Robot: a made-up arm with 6 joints.
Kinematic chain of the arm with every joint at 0, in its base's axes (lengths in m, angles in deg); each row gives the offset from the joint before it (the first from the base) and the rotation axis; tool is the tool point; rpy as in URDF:
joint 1: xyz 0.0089 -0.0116 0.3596 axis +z
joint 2: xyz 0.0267 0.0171 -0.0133 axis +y
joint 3: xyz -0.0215 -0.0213 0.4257 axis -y
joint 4: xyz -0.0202 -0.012 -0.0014 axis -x
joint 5: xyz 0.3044 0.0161 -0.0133 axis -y
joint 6: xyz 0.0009 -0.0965 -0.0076 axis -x
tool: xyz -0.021 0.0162 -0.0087 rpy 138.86 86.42 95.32
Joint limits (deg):
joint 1: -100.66..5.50
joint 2: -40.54..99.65
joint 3: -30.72..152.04
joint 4: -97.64..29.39
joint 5: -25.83..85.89
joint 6: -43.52..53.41
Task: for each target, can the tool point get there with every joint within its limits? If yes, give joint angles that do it. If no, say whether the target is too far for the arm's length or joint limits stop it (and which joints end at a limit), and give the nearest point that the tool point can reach.
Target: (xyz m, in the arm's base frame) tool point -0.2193 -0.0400 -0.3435
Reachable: no: joint limits stop it (at a limit: joint 1, joint 2, joint 5, joint 6) | nearest point -0.1413 -0.2804 0.0300 | short by 0.451 m
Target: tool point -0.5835 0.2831 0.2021
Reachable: no: joint limits stop it (at a limit: joint 2, joint 3, joint 4, joint 5, joint 6) | nearest point -0.5060 0.2445 0.5827 | short by 0.390 m
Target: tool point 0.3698 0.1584 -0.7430
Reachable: no: too far | nearest point 0.4315 0.0582 -0.0202 | short by 0.732 m
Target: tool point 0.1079 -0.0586 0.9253
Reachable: yes | joints -9.33 -18.27 35.39 -47.82 43.60 17.37
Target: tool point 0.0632 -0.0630 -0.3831
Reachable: no: joint limits stop it (at a limit: joint 2, joint 5, joint 6) | nearest point 0.2233 -0.2146 0.0157 | short by 0.456 m
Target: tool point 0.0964 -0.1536 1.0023
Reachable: yes | joints -40.89 26.40 137.95 -39.59 -14.13 4.67
